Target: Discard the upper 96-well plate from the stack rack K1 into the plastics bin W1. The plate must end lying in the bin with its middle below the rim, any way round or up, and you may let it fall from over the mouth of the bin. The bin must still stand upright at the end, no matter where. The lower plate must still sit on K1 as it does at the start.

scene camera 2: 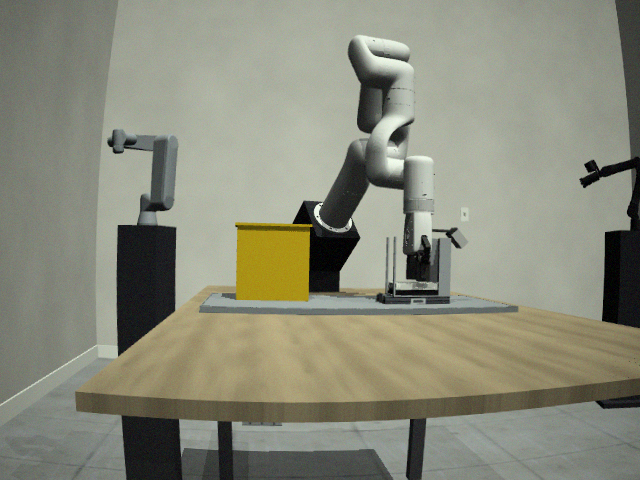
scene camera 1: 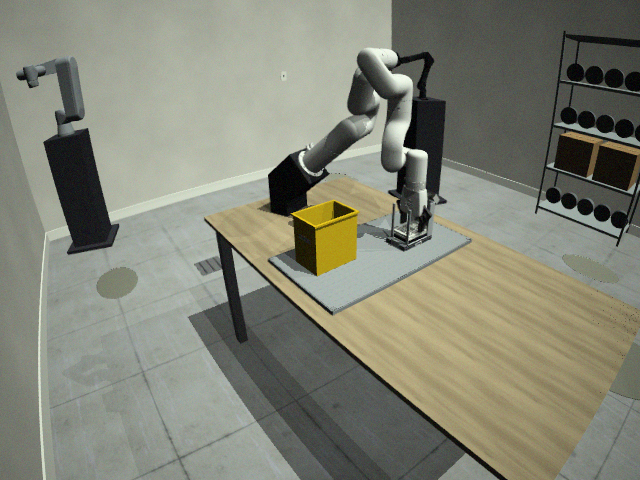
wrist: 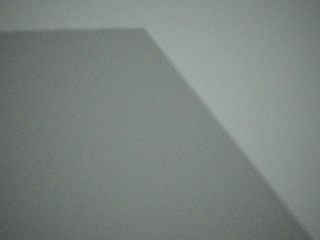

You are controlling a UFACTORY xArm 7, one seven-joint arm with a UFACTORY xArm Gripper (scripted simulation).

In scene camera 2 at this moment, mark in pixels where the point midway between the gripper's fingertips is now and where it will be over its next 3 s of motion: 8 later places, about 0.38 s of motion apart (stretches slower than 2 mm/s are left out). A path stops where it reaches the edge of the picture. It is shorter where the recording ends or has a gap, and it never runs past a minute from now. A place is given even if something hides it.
The gripper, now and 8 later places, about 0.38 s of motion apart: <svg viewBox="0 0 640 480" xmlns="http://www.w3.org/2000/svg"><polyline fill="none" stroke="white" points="417,280 417,283 417,285 417,284 417,281 417,279 417,277 417,275 417,268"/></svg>
